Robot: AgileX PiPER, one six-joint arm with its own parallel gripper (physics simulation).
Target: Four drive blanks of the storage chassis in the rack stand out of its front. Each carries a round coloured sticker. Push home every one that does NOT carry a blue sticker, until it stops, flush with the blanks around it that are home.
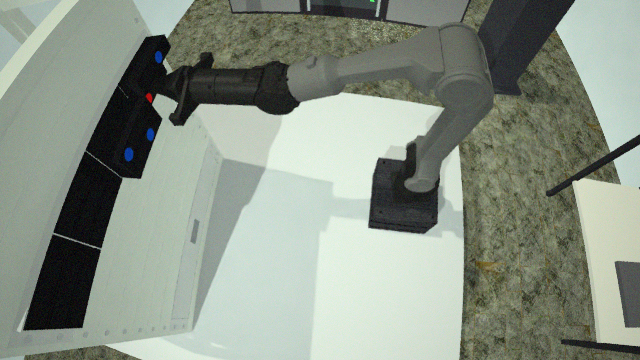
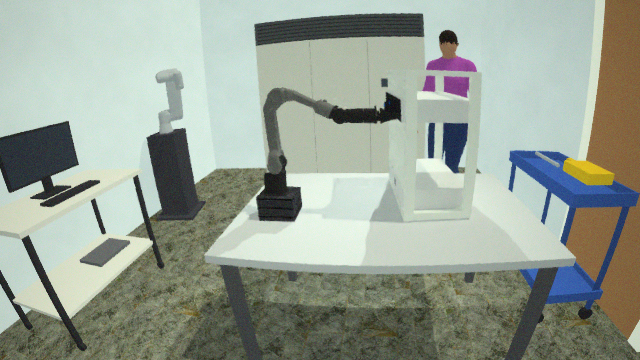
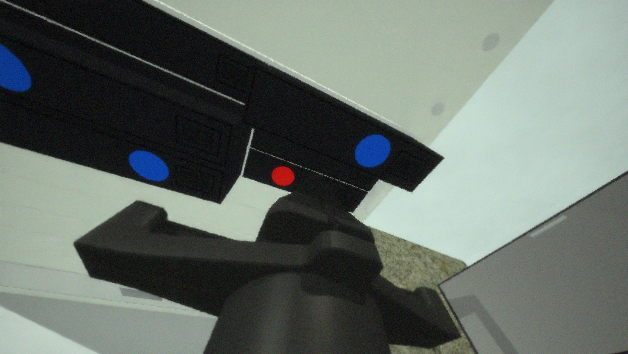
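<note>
The red-stickered blank (image 3: 309,182) (image 1: 148,98) sits deep in the lower row at the far end of the chassis. It looks about level with the blank above it. Three blue-stickered blanks stand out: one (image 3: 310,112) (image 1: 150,47) just above it, one (image 3: 100,107) (image 1: 128,154) to its left, and one (image 3: 100,145) (image 1: 150,134) below that. My gripper (image 3: 311,183) (image 1: 162,86) (image 2: 384,115) is shut, with nothing between its fingers. Its tips are at the red-stickered blank's face, beside the sticker, and hide part of it; contact cannot be seen exactly.
The white rack (image 2: 474,150) stands on the table (image 2: 390,265). Black blanks (image 1: 90,200) fill the near part of the chassis. The protruding blue-stickered blanks lie close around the fingertips. A blue cart (image 2: 600,199), a person (image 2: 452,65) and a second arm (image 2: 174,97) are beyond the table.
</note>
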